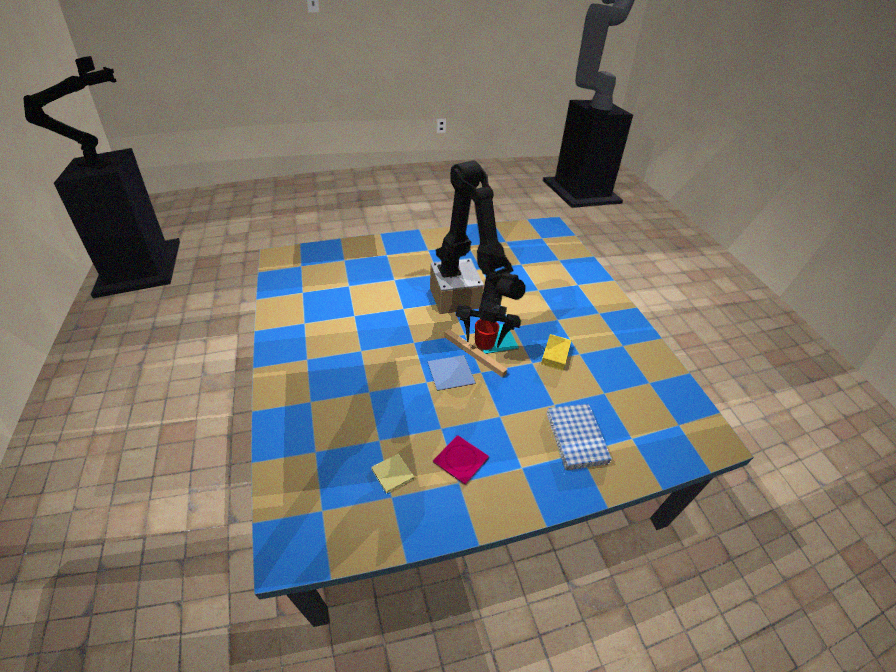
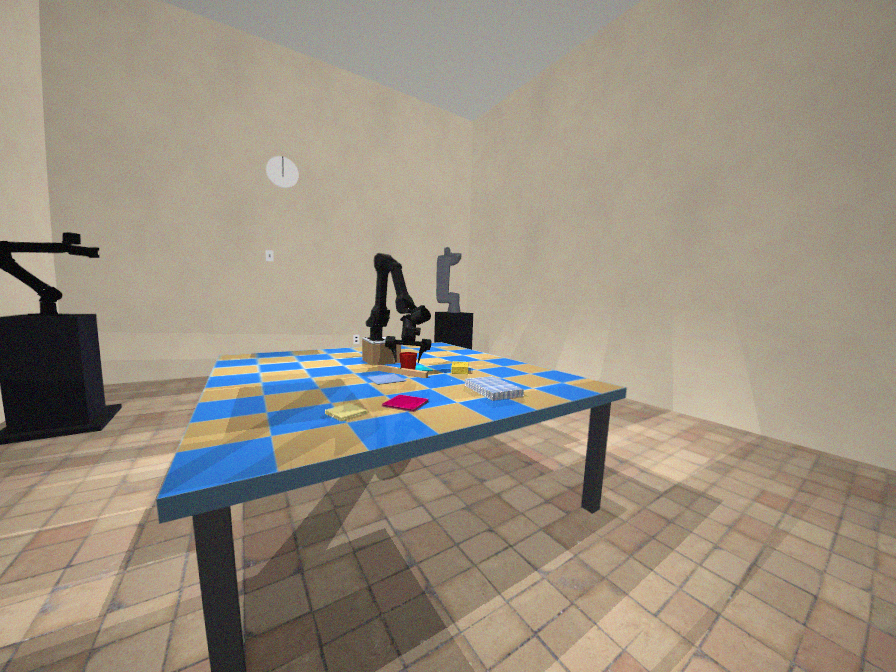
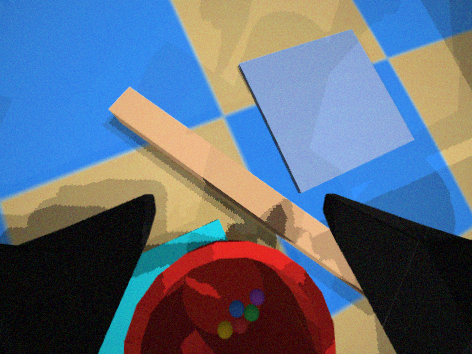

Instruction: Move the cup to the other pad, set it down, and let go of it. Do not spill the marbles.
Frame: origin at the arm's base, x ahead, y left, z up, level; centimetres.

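Where they show: gripper, fingertip midpoint: (image 1: 482, 344) (image 2: 407, 362) (image 3: 240, 202); arm's base, origin of the base link: (image 1: 449, 270) (image 2: 376, 339).
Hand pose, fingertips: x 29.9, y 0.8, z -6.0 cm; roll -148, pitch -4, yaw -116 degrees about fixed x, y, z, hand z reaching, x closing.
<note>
Things, the pixels of their top centre, and the offset from my fingertips. "spot": a spot on its surface instead. Level surfaces: height alone.
- red cup, middle of its top: (image 3: 234, 352) (image 1: 487, 326) (image 2: 408, 353) dy +2.9, dx -4.4, dz +2.8 cm
- cyan pad, middle of its top: (image 3: 172, 339) (image 1: 495, 337) dy +7.1, dx -5.7, dz -4.3 cm
- light blue pad, middle of its top: (image 3: 329, 102) (image 1: 451, 371) (image 2: 386, 378) dy -10.8, dx +3.9, dz -4.3 cm
- wooden stick, middle of its top: (image 3: 268, 204) (image 1: 474, 349) (image 2: 401, 368) dy -1.9, dx -0.9, dz -2.4 cm
- checkered table, its level: dz -4.6 cm
- yellow block, middle of its top: (image 1: 557, 348) (image 2: 460, 364) dy +22.3, dx +6.1, dz -1.6 cm
- blue checked cloth block, middle of its top: (image 1: 579, 432) (image 2: 493, 383) dy +13.8, dx +35.1, dz -2.1 cm
- magenta square, surface spot: (image 1: 460, 459) spot: dy -17.9, dx +32.4, dz -3.8 cm
- pale yellow square, surface spot: (image 1: 392, 472) spot: dy -34.7, dx +31.4, dz -3.6 cm
The red cup (image 1: 486, 334) (image 2: 408, 359) (image 3: 227, 302) stands upright on the cyan pad (image 1: 510, 343) (image 3: 164, 256), with several coloured marbles (image 3: 241, 312) at its bottom. My gripper (image 1: 487, 326) (image 2: 406, 347) (image 3: 240, 202) is open, its two black fingers standing wide on either side of the cup's rim, apart from it. The light blue pad (image 1: 451, 371) (image 2: 384, 378) (image 3: 326, 109) lies on the table beyond a wooden stick (image 1: 475, 354) (image 3: 227, 179) that runs slanted between the two pads.
On the checkered table (image 1: 312, 534) lie a yellow block (image 1: 556, 350), a blue checked cloth block (image 1: 578, 436), a magenta square (image 1: 460, 459) and a pale yellow square (image 1: 392, 472). The arm's wooden base box (image 1: 455, 287) stands behind the cup.
</note>
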